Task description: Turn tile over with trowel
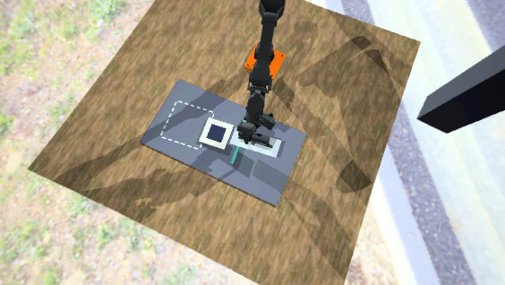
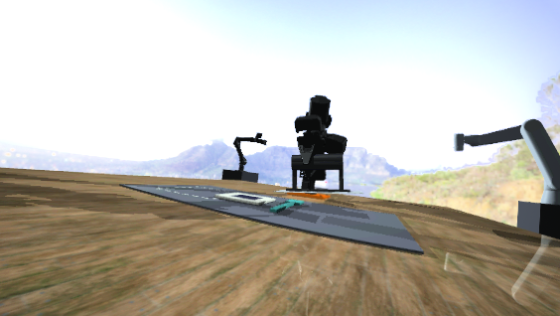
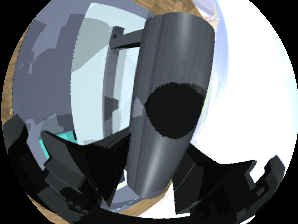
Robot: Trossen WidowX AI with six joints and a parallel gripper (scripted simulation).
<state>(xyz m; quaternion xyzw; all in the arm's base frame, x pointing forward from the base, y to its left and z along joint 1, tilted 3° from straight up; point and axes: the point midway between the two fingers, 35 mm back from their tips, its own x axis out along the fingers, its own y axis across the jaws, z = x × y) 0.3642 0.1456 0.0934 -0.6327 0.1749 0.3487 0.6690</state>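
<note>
Now: gripper tip 30 mm past the teal flat tool, 50 mm to the left of it and 90 mm above it. The rest, counted from my gripper tip: trowel 20 mm behind, 10 mm to the right, 10 mm below; grey mat 10 mm ahead, 110 mm to the right, 110 mm below; tile 10 mm ahead, 150 mm to the right, 80 mm below.
</note>
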